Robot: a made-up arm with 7 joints. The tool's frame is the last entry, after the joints.
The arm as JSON. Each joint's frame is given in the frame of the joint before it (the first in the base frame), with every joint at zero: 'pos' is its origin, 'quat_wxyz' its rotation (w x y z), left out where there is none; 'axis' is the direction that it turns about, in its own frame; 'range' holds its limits. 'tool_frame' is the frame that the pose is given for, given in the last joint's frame.
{
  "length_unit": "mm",
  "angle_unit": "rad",
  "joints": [
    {
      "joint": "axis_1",
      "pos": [
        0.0,
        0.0,
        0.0
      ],
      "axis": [
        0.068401,
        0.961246,
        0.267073
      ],
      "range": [
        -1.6,
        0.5
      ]
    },
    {
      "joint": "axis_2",
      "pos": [
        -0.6,
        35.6,
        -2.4
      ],
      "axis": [
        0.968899,
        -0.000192,
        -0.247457
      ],
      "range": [
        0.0,
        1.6
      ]
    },
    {
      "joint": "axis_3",
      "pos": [
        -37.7,
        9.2,
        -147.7
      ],
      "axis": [
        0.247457,
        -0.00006,
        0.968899
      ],
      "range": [
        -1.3,
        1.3
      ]
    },
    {
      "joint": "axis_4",
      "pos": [
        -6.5,
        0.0,
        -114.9
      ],
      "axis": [
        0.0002,
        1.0,
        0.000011
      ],
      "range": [
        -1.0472,
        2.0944
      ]
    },
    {
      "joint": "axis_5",
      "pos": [
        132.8,
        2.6,
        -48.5
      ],
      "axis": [
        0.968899,
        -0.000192,
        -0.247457
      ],
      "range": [
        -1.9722,
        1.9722
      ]
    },
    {
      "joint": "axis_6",
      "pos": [
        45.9,
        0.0,
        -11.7
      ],
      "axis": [
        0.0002,
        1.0,
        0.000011
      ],
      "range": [
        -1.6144,
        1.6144
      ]
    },
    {
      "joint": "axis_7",
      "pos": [
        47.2,
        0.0,
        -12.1
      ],
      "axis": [
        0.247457,
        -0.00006,
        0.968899
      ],
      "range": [
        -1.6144,
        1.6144
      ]
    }
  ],
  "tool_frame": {
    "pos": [
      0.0,
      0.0,
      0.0
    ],
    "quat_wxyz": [
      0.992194,
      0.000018,
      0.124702,
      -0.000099
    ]
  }
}
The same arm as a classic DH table. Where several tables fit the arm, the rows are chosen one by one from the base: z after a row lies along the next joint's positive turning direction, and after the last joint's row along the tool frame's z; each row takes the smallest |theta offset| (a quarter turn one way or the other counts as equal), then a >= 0, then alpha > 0; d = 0 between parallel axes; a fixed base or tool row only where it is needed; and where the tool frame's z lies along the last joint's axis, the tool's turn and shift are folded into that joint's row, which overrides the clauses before.
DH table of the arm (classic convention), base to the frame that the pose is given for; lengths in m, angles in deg. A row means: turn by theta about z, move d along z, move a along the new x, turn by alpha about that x. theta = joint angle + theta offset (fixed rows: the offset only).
base (fixed): theta offset -4.07; d 0.0000; a 0.0000; alpha -74.51
axis_1: theta offset -75.12; d 0.0335; a -0.0122; alpha -90.00
axis_2: theta offset 74.00; d 0.0000; a -0.0092; alpha 90.00
axis_3: theta offset 90.00; d -0.2654; a 0.0221; alpha -90.00
axis_4: theta offset 90.00; d 0.0026; a 0.0141; alpha 90.00
axis_5: theta offset 0.00; d 0.1880; a 0.0000; alpha -90.00
axis_6: theta offset -90.00; d 0.0000; a 0.0487; alpha 90.00
axis_7: theta offset 0.00; d 0.0000; a 0.0000; alpha 0.00
Joint limits (deg, base to tool): -91.67..28.65 0.00..91.67 -74.48..74.48 -60.00..120.00 -113.00..113.00 -92.50..92.50 -92.50..92.50

